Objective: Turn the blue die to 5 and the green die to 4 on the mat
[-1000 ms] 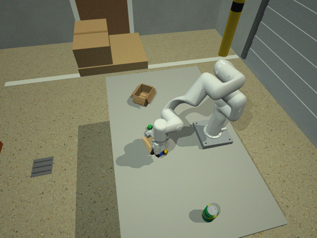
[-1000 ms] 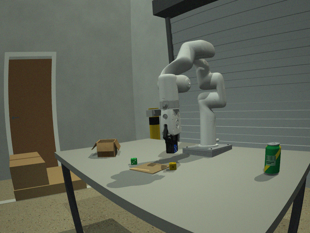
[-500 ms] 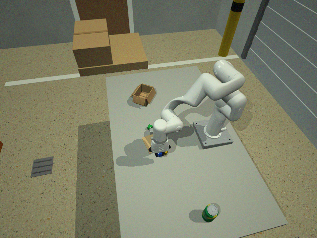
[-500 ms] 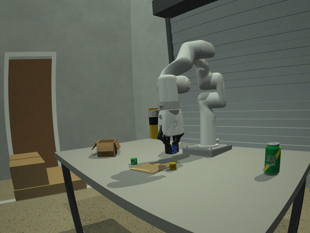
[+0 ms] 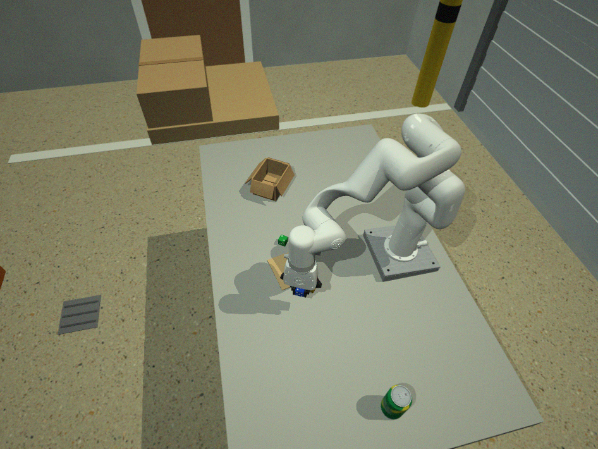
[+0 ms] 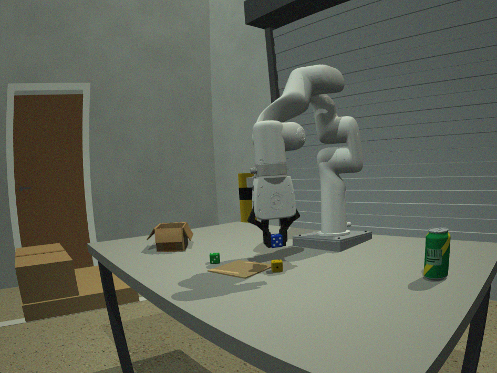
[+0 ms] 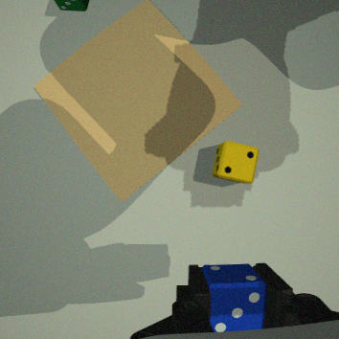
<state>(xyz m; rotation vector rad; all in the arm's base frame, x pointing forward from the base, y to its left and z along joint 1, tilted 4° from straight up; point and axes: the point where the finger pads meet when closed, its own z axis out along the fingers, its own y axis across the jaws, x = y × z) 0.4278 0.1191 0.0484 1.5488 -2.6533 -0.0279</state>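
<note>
Now: hand 60 mm past the yellow die, 50 mm to the left of it and 100 mm above it. Round my hand: green die: 10 mm behind, 280 mm to the right, 100 mm below; cardboard mat: 10 mm behind, 150 mm to the right, 110 mm below; blue die: 10 mm below.
</note>
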